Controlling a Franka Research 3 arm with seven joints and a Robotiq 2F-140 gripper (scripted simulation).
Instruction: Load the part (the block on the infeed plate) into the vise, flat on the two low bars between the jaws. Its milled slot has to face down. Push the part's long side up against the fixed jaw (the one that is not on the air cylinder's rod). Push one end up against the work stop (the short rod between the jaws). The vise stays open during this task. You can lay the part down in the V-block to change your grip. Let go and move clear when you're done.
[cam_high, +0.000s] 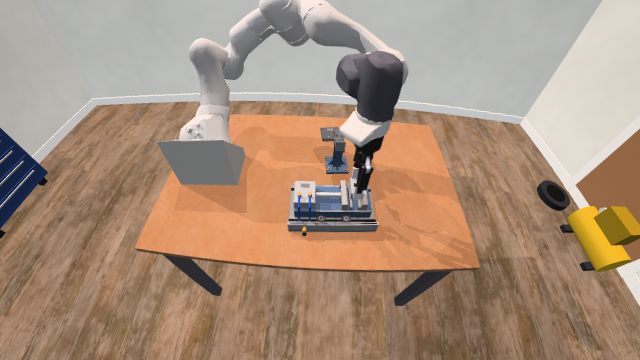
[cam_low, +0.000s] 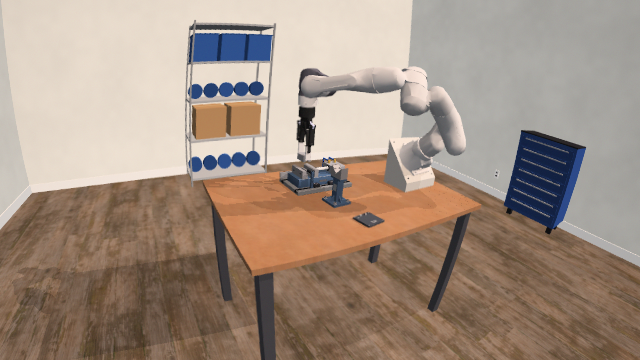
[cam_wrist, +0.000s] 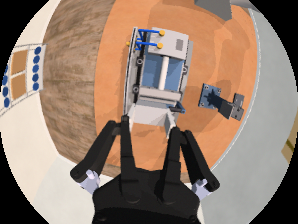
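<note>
Now: hand 30 mm above the part. Round my hand: fixed jaw 90 mm below, 30 mm ahead, 20 mm to the left; then air cylinder 160 mm behind, 90 mm below, 10 mm to the left; then vise 120 mm below, 70 mm behind, 10 mm to the left.
</note>
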